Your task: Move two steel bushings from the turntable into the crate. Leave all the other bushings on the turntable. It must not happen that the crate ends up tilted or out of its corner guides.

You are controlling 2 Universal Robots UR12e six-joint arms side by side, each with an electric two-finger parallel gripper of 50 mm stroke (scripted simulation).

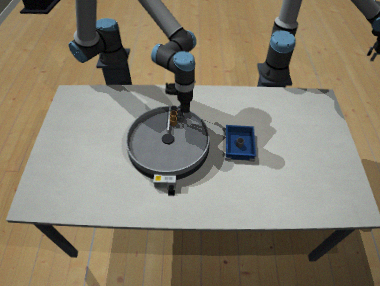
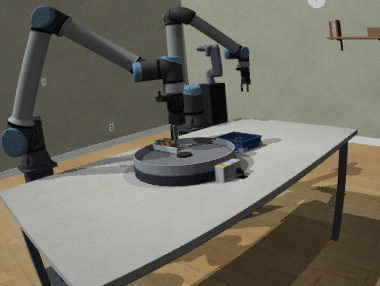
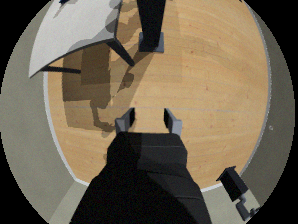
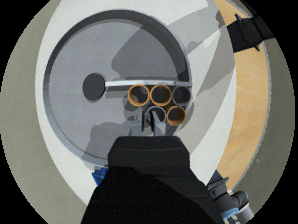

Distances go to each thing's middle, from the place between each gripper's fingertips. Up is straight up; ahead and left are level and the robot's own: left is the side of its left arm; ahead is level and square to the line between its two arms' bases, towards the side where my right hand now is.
Labels:
The blue crate [image 1: 233, 132] lies 32 cm to the left of my right hand, 9 cm below it and 7 cm ahead of it.
Now: left hand 720 mm short of the blue crate, 800 mm to the left of it and 150 mm above it.

